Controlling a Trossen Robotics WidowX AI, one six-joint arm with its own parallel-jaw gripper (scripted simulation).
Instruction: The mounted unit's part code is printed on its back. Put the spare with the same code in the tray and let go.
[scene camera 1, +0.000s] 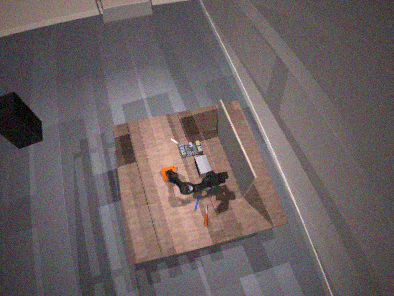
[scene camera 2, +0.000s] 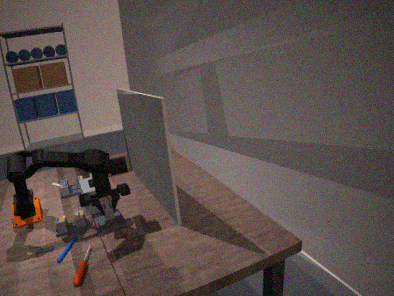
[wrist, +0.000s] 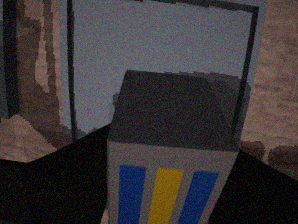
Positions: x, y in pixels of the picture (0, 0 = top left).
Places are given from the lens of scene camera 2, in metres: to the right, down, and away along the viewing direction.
gripper (scene camera 2: 109, 214): -0.34, 0.25, 1.02
upright panel (scene camera 2: 144, 120): -0.20, -0.11, 1.07
